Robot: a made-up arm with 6 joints. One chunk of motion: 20 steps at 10 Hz.
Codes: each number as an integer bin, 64 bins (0 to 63) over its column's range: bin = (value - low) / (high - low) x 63, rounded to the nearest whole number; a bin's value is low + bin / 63 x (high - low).
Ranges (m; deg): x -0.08..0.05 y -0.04..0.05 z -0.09..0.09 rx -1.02..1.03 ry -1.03..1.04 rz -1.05..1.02
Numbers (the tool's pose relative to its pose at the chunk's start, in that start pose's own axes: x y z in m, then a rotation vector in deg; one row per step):
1: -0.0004 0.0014 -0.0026 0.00 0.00 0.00
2: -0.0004 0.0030 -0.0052 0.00 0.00 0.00
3: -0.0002 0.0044 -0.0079 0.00 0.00 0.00
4: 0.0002 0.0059 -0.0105 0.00 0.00 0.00
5: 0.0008 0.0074 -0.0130 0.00 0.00 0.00
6: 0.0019 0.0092 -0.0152 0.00 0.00 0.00
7: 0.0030 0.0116 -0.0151 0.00 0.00 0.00
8: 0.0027 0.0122 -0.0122 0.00 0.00 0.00
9: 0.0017 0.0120 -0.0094 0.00 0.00 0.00
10: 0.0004 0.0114 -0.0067 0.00 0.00 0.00
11: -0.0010 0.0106 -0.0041 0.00 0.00 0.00
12: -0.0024 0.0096 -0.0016 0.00 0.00 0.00
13: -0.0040 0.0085 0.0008 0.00 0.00 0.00
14: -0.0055 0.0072 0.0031 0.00 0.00 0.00
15: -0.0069 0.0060 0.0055 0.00 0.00 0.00
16: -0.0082 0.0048 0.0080 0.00 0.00 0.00
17: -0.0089 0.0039 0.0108 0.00 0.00 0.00
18: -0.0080 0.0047 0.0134 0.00 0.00 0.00
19: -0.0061 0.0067 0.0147 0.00 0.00 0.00
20: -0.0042 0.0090 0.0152 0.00 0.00 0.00
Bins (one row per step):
1: 39 29 31 31 31 32
2: 39 30 30 31 31 32
3: 39 31 29 31 31 32
4: 39 32 28 31 31 32
5: 39 33 27 31 31 32
6: 40 34 26 31 31 32
7: 40 36 26 31 31 32
8: 40 37 27 31 31 32
9: 40 36 28 31 31 32
10: 39 36 29 31 31 32
11: 38 35 30 31 31 32
12: 38 35 31 31 31 32
13: 37 34 32 31 31 32
14: 36 33 33 31 31 32
15: 35 32 33 31 31 32
16: 35 31 34 31 31 32
17: 34 31 35 31 31 32
18: 35 31 36 31 31 32
19: 36 33 37 31 31 32
20: 37 34 37 31 31 32

